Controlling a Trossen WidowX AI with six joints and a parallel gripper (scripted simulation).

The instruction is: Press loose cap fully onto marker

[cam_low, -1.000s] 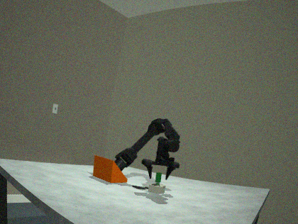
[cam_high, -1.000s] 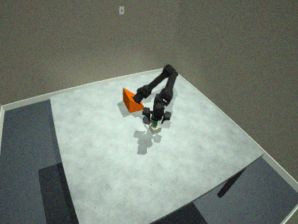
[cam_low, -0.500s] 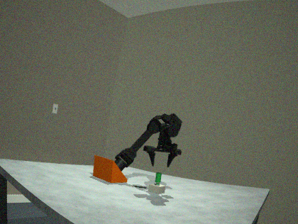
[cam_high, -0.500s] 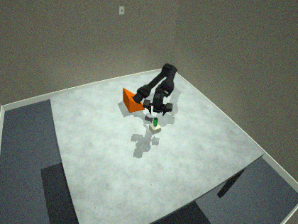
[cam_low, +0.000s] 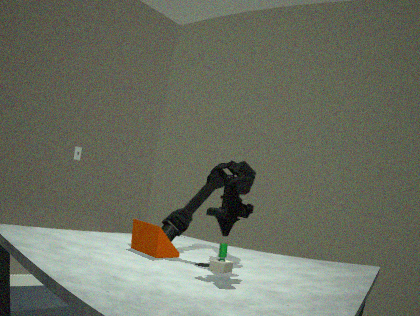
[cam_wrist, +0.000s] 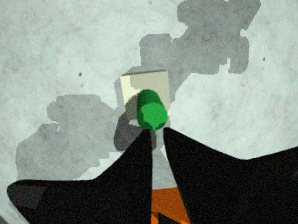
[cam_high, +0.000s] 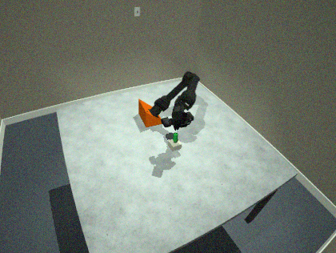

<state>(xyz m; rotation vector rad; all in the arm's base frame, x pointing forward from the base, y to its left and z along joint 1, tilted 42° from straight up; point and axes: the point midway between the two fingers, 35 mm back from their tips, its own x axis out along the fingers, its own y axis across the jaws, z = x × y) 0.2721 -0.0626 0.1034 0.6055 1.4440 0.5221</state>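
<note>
My gripper tip is now 60 mm above the green cap. Round my gripper tip: holder block (120 mm below).
</note>
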